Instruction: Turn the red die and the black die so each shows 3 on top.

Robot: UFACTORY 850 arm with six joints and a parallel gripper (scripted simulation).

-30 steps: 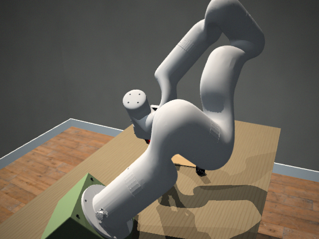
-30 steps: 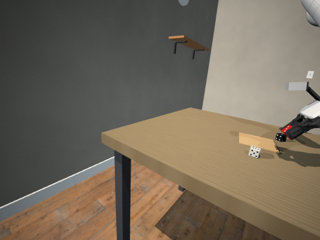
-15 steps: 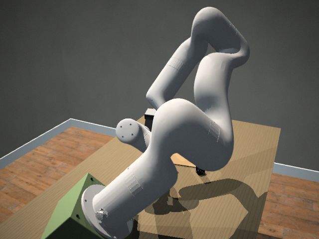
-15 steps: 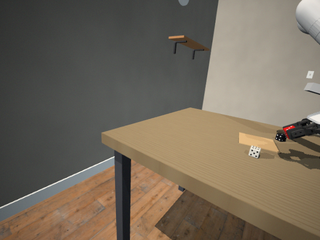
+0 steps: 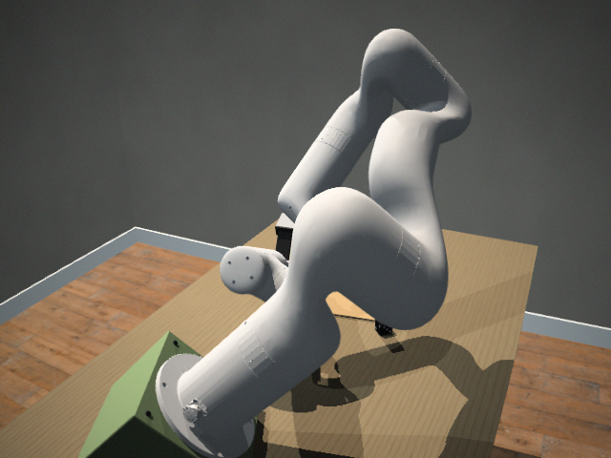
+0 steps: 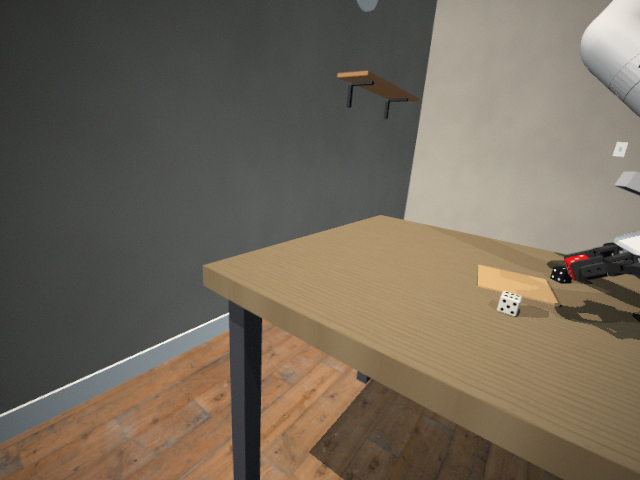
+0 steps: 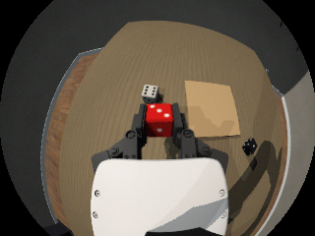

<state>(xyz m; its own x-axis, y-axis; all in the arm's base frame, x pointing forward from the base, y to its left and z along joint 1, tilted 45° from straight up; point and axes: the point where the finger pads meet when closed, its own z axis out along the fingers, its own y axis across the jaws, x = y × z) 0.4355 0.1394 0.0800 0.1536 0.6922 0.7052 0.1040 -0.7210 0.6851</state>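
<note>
My gripper is now 90 mm short of the white die, 90 mm above it and 30 mm to the right of it. Also, from my hand: red die (10 mm below, 10 mm ahead); tan mat (120 mm to the right, 100 mm below, 80 mm ahead); black die (230 mm to the right, 90 mm below, 20 mm behind).
</note>
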